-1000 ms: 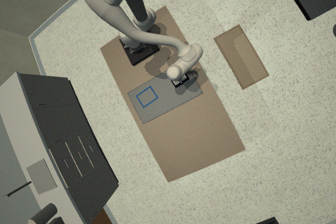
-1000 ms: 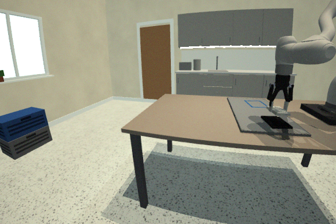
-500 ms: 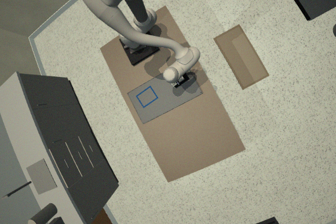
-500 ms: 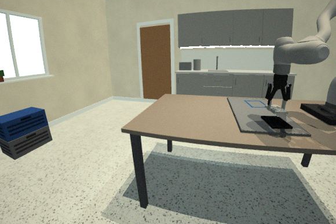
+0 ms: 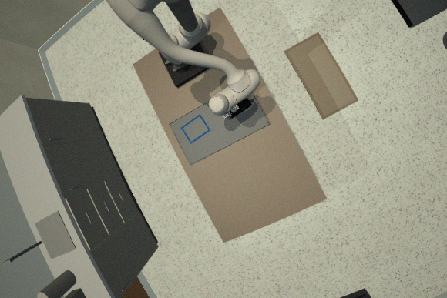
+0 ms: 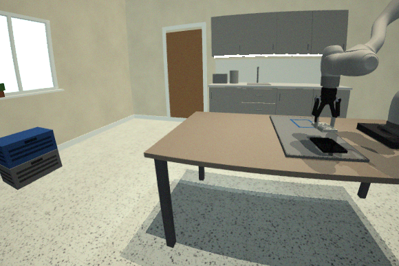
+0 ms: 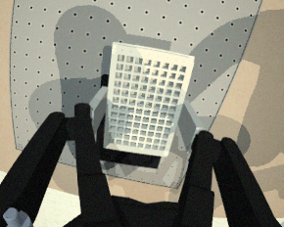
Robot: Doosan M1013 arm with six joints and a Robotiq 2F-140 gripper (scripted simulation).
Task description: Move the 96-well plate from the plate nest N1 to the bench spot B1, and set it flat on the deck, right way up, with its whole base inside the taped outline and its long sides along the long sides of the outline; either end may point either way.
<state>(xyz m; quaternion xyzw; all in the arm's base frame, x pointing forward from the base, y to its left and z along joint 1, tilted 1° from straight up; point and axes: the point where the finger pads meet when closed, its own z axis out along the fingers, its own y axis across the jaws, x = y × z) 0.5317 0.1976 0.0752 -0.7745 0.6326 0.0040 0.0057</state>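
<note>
Now: the black plate nest 9 cm below my hand, 7 cm to the left of it and 1 cm behind it. The rest, counted from my hand: white 96-well plate (2 cm below).
</note>
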